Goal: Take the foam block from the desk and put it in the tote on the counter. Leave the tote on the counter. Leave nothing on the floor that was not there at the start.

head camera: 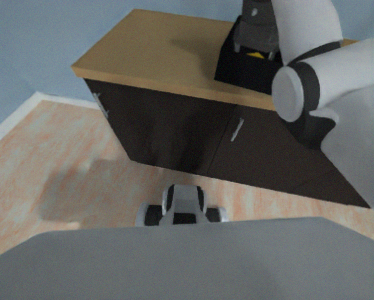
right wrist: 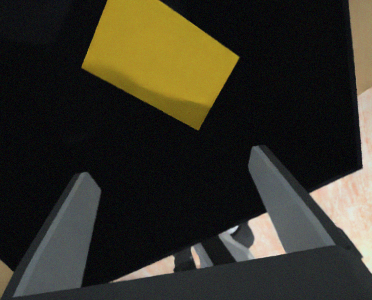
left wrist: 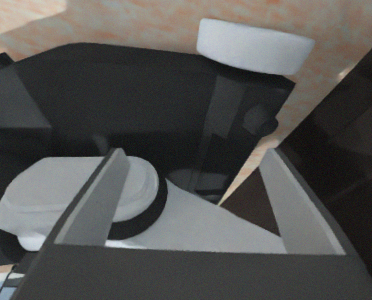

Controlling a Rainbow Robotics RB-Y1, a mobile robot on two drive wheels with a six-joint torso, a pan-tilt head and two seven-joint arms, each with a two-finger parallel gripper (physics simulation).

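Places are measured from the robot's base along level axes (x down, y right, z back), in centimetres.
Where they show: left gripper, fingertip midpoint: [left wrist: 192, 156]; right gripper, fingertip midpoint: [head camera: 252, 58] [right wrist: 172, 169].
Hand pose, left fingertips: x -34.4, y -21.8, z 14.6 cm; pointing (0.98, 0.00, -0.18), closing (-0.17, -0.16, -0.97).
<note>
Things, the pixels of their top centre, and the offset from my left fingertips. Level surfaces: height alone.
- yellow foam block at its top centre: [right wrist: 163, 61] [head camera: 257, 59] dx -61.5, dy +43.4, dz -56.6 cm
- black tote at its top centre: [head camera: 260, 35] dx -66.7, dy +42.9, dz -61.8 cm
- wooden counter at its surface level: dx -56.7 cm
- Pinkish floor at its surface level: dx +34.3 cm
The yellow foam block [head camera: 256, 55] [right wrist: 162, 62] lies inside the black tote [head camera: 242, 75] [right wrist: 165, 175], apart from the fingers. The tote stands on the wooden counter [head camera: 160, 50] near its front edge. My right gripper [head camera: 254, 50] [right wrist: 172, 169] is open and empty, over the tote, with the block beyond its fingertips in the right wrist view. My left gripper [left wrist: 192, 156] is open with nothing between its fingers; it does not show in the head camera.
Dark cabinet doors [head camera: 160, 130] with metal handles are below the counter top. The robot's own base [left wrist: 125, 95] and a white wheel-like part [left wrist: 252, 47] show in the left wrist view. Pinkish floor [head camera: 100, 185] lies in front of the cabinet.
</note>
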